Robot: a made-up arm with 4 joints.
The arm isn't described. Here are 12 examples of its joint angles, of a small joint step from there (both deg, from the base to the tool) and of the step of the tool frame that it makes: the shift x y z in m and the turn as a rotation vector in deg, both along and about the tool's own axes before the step.
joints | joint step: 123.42 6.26 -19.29 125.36 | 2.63 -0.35 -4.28 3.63
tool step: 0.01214 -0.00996 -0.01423 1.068 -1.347 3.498
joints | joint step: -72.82 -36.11 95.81 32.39 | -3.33 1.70 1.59 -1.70
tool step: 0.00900 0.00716 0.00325 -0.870 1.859 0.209
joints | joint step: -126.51 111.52 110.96 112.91 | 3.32 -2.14 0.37 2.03
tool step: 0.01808 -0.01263 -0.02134 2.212 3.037 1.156
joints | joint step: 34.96 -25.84 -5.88 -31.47 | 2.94 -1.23 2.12 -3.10
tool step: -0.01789 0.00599 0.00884 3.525 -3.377 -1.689
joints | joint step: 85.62 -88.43 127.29 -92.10 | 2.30 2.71 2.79 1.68
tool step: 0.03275 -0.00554 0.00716 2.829 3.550 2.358
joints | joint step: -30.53 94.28 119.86 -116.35 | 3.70 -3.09 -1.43 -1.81
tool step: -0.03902 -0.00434 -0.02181 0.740 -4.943 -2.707
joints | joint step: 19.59 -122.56 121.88 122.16 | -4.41 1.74 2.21 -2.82
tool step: 0.03844 0.01274 0.02575 -2.764 4.205 0.684
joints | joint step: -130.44 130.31 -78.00 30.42 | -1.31 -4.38 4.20 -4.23
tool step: 0.00463 0.04968 0.04842 -2.314 -4.439 0.273
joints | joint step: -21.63 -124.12 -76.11 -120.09 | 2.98 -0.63 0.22 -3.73
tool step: -0.02208 -0.00995 -0.02151 -0.062 -2.670 -2.524
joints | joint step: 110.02 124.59 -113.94 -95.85 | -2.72 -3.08 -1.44 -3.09
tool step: -0.03535 -0.00964 -0.00142 0.476 -3.323 -1.242
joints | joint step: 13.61 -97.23 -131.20 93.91 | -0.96 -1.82 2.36 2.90
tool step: 0.05136 0.01288 0.02840 -2.444 0.674 4.905
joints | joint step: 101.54 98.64 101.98 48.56 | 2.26 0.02 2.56 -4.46
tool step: -0.01796 0.01088 0.02894 -3.105 0.037 -3.927
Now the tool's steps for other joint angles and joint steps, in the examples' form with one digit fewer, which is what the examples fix.
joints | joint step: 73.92 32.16 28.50 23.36 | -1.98 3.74 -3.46 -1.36
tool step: 0.0080 0.0038 -0.0310 -0.65 5.80 1.32
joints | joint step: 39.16 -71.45 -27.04 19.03 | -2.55 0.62 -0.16 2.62
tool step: 0.0005 -0.0160 -0.0100 0.86 0.73 0.19
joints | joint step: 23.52 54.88 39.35 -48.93 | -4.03 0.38 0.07 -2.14
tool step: -0.0050 0.0004 0.0002 -0.56 2.82 0.66
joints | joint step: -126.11 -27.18 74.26 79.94 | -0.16 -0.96 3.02 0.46
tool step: -0.0053 0.0044 0.0346 -2.81 -0.65 -0.49
